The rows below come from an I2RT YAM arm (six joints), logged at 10 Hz.
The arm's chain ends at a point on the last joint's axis. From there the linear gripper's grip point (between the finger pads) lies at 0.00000 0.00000 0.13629 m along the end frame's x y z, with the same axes.
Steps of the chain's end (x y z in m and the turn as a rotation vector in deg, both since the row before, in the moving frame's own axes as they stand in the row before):
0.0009, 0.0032, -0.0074, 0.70, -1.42, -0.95
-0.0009, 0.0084, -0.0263, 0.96, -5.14, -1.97
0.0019, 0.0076, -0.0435, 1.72, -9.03, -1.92
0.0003, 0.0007, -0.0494, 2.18, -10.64, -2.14
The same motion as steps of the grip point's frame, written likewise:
-0.0025, 0.0016, -0.0075, 0.70, -1.42, -0.95
-0.0131, 0.0063, -0.0269, 0.96, -5.14, -1.97
-0.0196, 0.0039, -0.0453, 1.72, -9.03, -1.92
-0.0249, -0.0040, -0.0518, 2.18, -10.64, -2.14

